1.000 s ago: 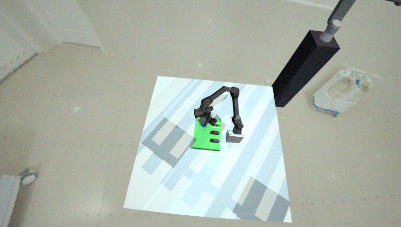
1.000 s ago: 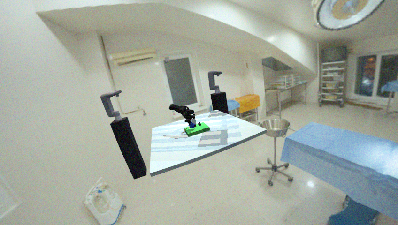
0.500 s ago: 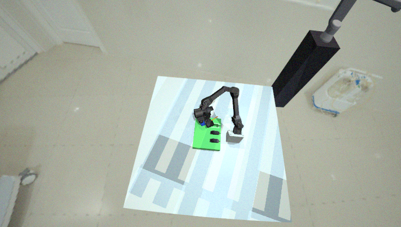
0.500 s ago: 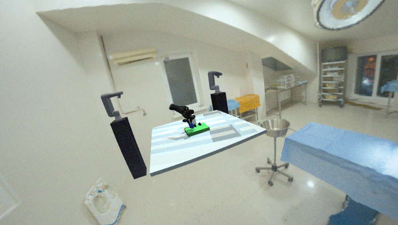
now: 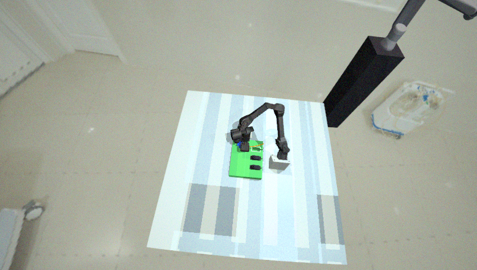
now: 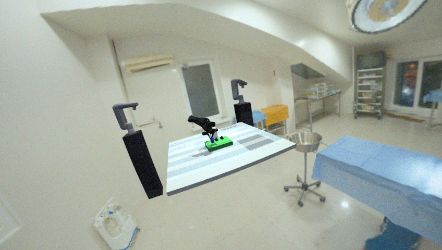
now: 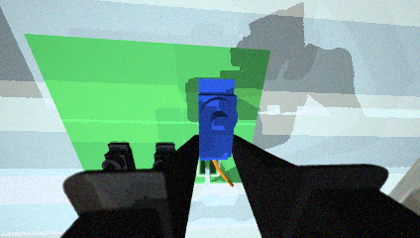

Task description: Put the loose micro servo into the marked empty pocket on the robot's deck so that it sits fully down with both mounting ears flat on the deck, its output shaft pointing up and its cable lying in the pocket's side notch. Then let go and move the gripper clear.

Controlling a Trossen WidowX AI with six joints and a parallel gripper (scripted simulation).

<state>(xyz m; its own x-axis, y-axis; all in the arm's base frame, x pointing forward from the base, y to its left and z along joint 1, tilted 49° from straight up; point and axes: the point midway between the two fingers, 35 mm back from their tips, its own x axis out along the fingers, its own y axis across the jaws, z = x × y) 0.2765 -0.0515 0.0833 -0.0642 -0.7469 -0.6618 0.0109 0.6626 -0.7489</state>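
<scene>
Right now my gripper tip is 10 cm above the green deck, 7 cm to the right of it and 2 cm short of it.
</scene>
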